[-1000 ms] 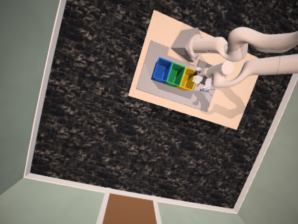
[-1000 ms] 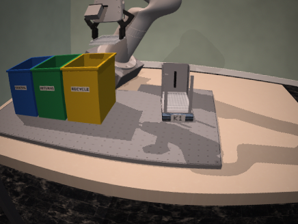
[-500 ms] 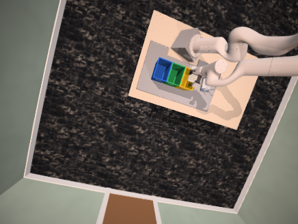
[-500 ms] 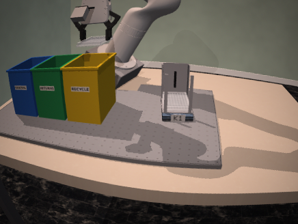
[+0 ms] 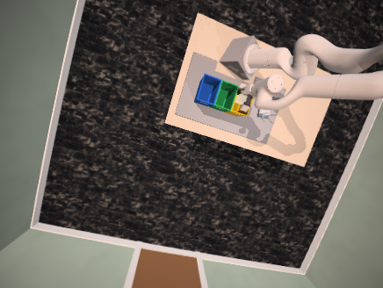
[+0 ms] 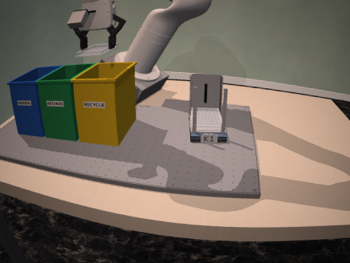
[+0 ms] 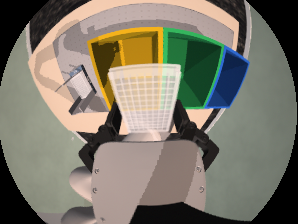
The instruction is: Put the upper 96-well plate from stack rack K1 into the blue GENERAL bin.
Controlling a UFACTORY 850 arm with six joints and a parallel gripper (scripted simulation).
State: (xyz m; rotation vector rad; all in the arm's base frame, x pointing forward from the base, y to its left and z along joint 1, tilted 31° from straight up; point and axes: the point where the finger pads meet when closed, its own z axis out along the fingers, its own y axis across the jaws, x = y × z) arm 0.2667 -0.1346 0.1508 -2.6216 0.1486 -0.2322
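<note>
My gripper is now 230 mm to the left of the blue general bin, 160 mm above it and 10 mm short of it. Round my hand: green returns bin 160 mm below, 100 mm to the right, 20 mm ahead; then yellow recycle bin 160 mm below, 30 mm to the left, 30 mm ahead.
</note>
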